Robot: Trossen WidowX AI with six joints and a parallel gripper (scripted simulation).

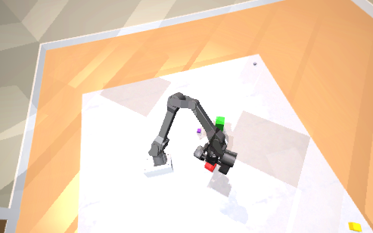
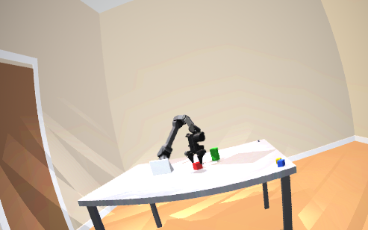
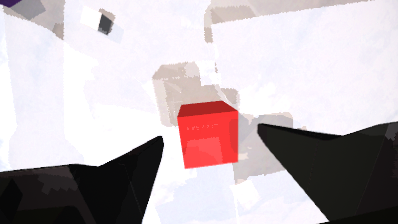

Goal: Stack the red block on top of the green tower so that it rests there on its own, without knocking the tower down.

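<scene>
Now: the red block 10 mm below my gripper tip. Round my gripper tip: blue block: 550 mm ahead, 460 mm to the right, 20 mm below; yellow block: 550 mm ahead, 380 mm to the right, 20 mm below; purple object: 20 mm behind, 220 mm to the left, 30 mm below.
</scene>
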